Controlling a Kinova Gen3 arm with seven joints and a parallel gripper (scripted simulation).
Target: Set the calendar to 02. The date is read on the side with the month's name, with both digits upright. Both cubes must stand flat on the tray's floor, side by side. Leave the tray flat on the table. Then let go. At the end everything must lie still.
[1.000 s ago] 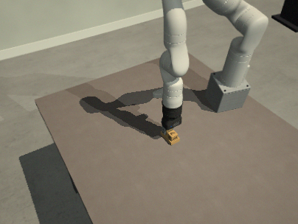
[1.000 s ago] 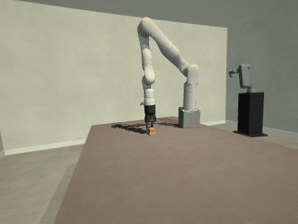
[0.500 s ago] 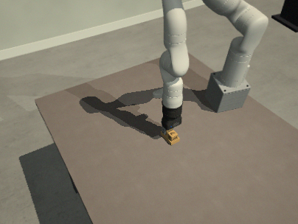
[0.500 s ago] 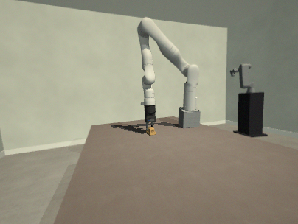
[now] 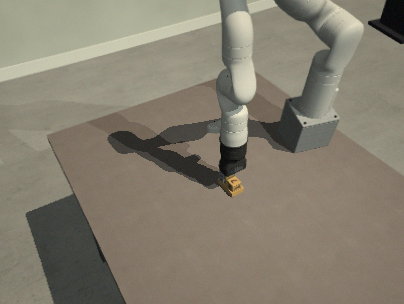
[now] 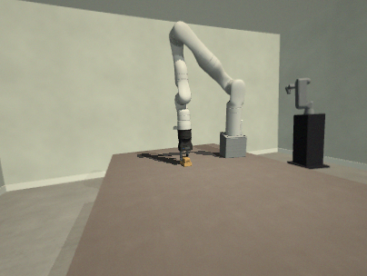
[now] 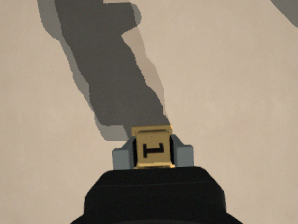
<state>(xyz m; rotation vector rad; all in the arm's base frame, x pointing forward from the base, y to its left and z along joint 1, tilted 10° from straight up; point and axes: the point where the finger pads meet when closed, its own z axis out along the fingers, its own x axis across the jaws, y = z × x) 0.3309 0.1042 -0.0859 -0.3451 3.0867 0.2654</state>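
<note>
The orange cube is 1 cm below my hand. Round my hand: tray 3 cm below, 2 cm to the left.
</note>
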